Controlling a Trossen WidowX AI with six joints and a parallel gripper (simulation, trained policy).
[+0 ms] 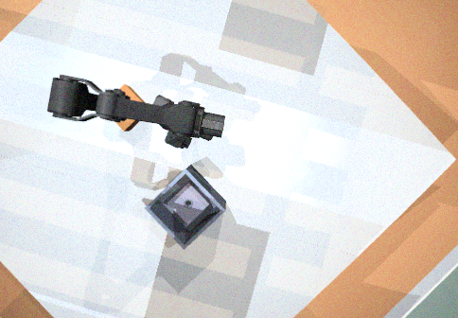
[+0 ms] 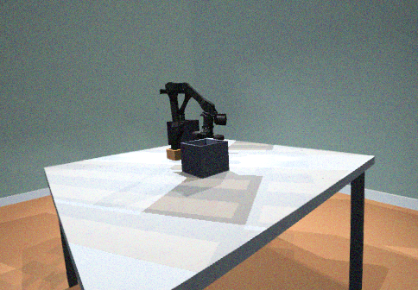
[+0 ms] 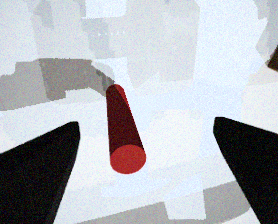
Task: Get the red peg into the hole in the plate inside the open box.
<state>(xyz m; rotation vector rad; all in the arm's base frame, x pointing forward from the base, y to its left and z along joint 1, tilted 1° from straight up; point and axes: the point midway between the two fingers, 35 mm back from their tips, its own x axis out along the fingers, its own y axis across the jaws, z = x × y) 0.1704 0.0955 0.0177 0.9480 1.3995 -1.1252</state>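
The red peg is 2 cm ahead of my gripper tip. Round my gripper tip: plate 20 cm to the right, 17 cm ahead.
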